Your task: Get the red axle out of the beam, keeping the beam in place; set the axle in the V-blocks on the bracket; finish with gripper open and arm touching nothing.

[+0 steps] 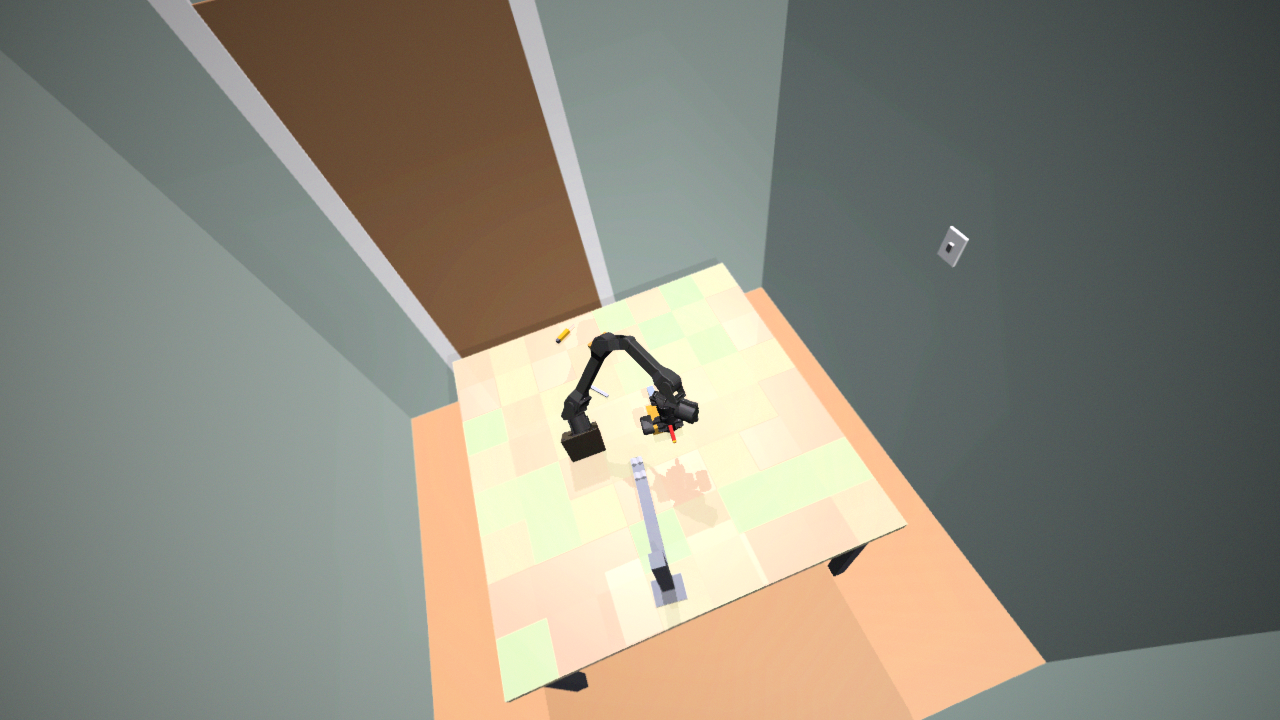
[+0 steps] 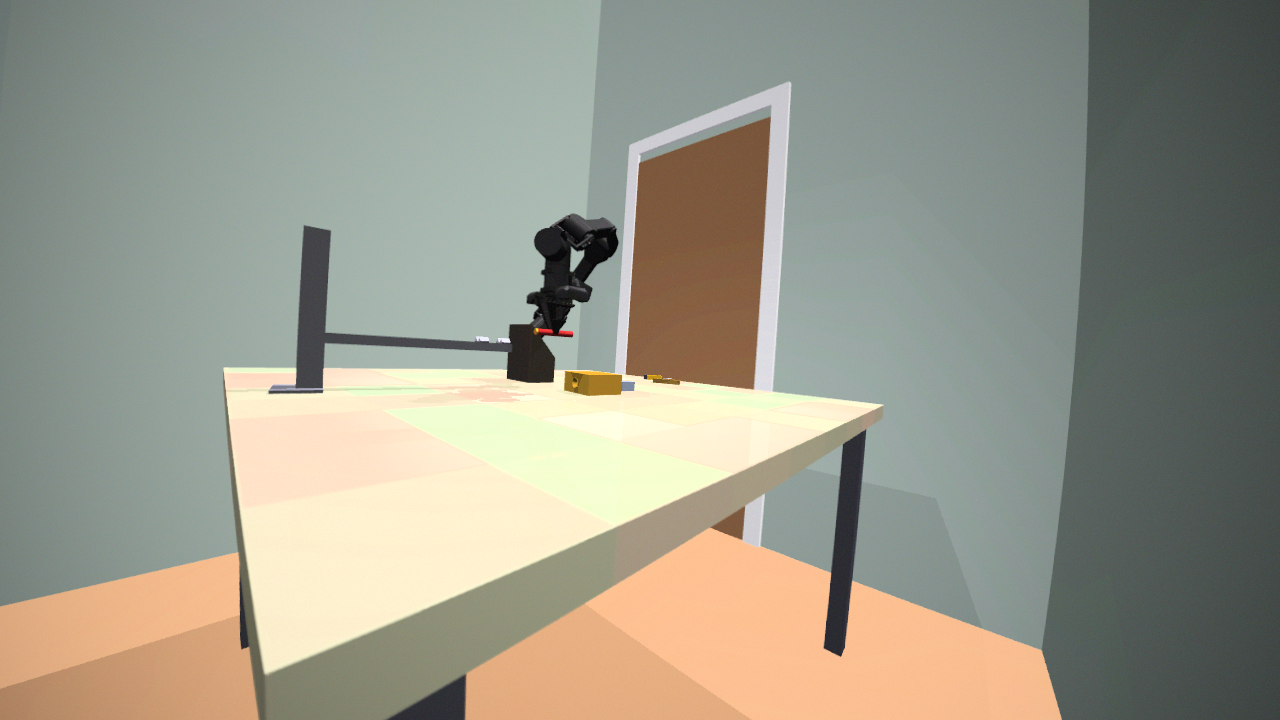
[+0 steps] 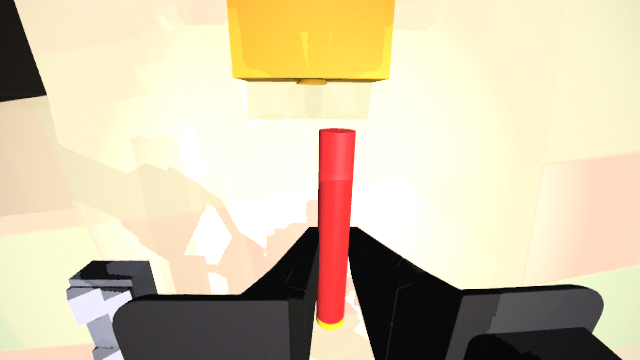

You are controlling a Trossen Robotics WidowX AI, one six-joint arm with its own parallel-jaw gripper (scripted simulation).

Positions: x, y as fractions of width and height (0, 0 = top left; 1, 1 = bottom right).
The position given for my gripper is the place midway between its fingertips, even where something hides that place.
Note:
My gripper (image 2: 0.43, 0.46) carries a red axle (image 3: 0.53, 0.40). Also in view: a beam (image 2: 0.46, 0.53).
The beam also shows in image 3 (image 3: 0.48, 0.14). My gripper is seen too in image 3 (image 3: 0.52, 0.65).

